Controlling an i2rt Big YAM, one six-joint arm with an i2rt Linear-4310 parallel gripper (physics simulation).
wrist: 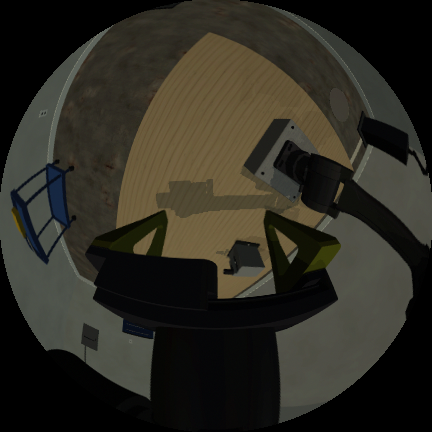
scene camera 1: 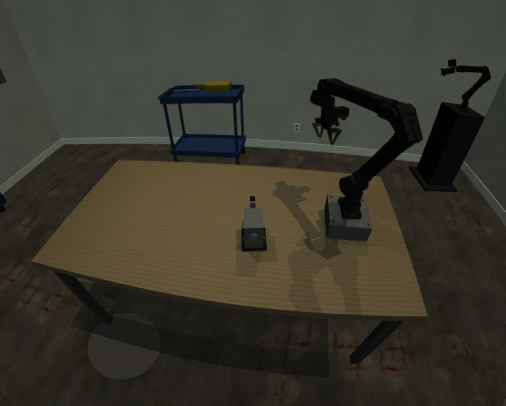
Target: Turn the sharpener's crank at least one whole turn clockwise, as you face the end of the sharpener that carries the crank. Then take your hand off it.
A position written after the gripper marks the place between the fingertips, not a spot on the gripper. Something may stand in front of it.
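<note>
Gripper (wrist: 215,215). Sharpener (scene camera 1: 253,234), (wrist: 248,262).
</note>
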